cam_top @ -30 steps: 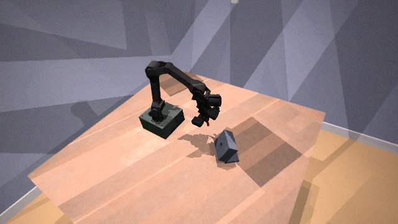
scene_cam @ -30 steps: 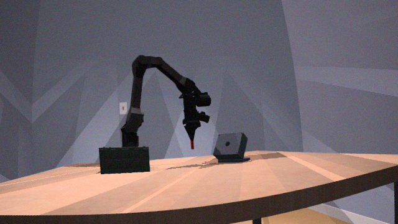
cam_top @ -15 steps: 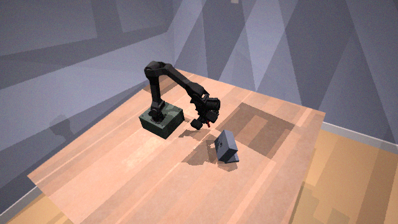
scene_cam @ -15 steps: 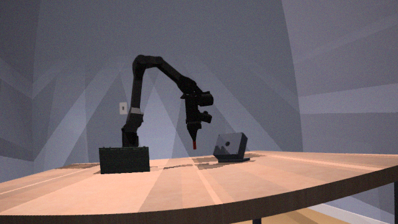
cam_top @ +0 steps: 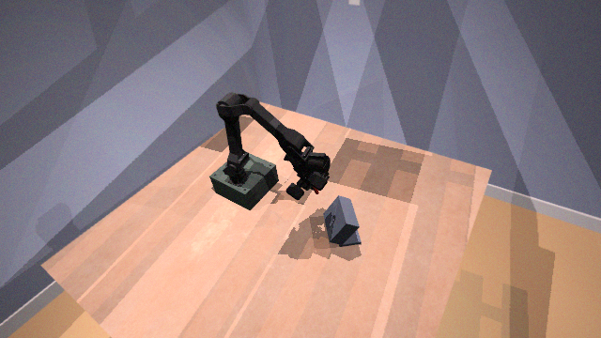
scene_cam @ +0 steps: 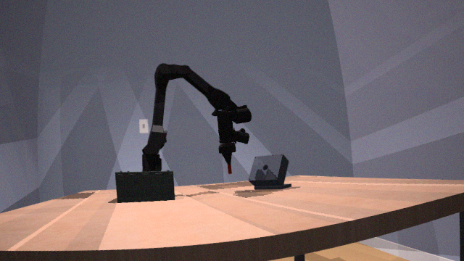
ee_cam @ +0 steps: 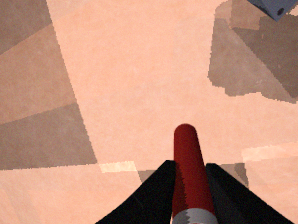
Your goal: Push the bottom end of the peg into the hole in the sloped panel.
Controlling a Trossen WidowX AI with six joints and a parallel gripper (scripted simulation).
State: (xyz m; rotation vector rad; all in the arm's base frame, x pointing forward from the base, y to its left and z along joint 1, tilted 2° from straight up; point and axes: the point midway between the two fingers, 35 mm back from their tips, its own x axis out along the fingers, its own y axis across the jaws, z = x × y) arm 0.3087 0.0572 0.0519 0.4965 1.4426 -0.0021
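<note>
The dark sloped panel is 140 mm ahead of my gripper tip, 80 mm to the right of it and 40 mm below it. Also, from my gripper tip: round red peg (20 mm above).
</note>
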